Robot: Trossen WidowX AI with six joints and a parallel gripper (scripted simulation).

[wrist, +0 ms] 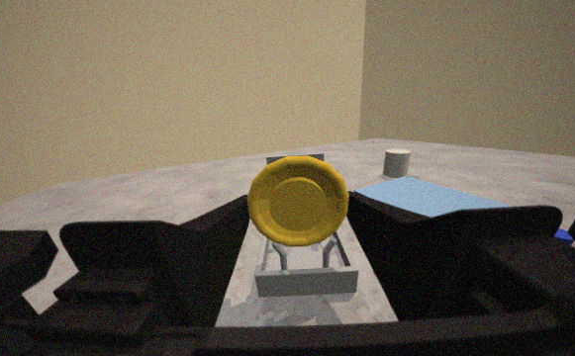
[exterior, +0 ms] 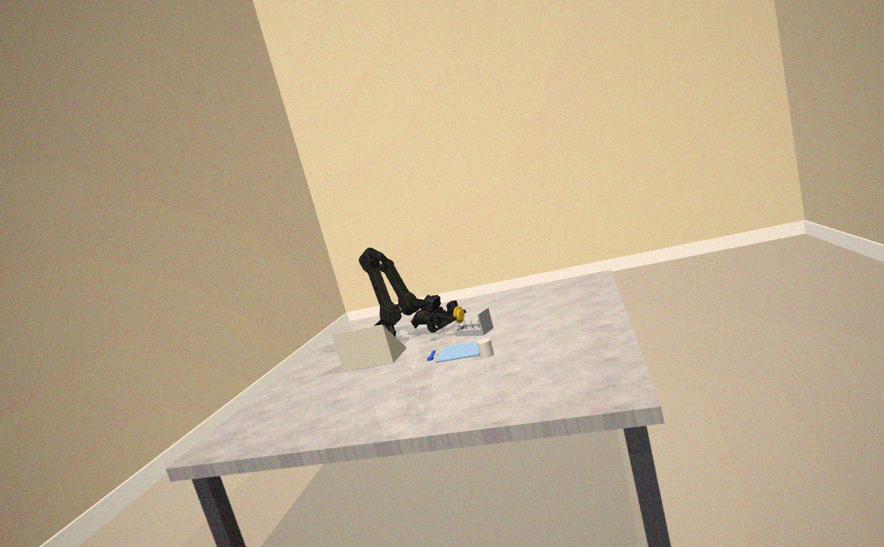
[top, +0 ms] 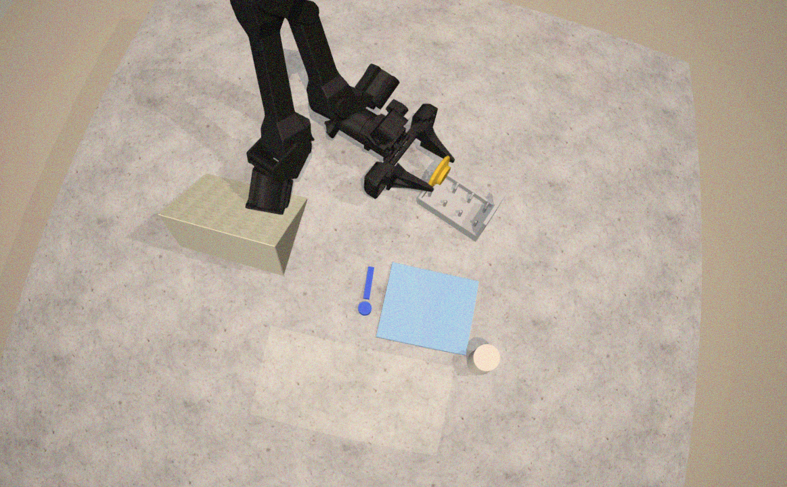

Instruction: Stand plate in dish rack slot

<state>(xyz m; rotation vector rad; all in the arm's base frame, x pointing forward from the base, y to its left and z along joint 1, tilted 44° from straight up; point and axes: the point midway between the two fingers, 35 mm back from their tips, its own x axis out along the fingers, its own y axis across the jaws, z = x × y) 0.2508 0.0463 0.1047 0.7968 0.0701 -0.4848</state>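
The dish rack is 5 cm below my gripper tip, 4 cm ahead of it and 2 cm to the right of it. From my gripper tip the other things lie so: light blue mat 21 cm to the right, 7 cm below, 1 cm ahead; then yellow plate 1 cm behind; then blue spoon 21 cm to the right, 10 cm behind, 7 cm below.
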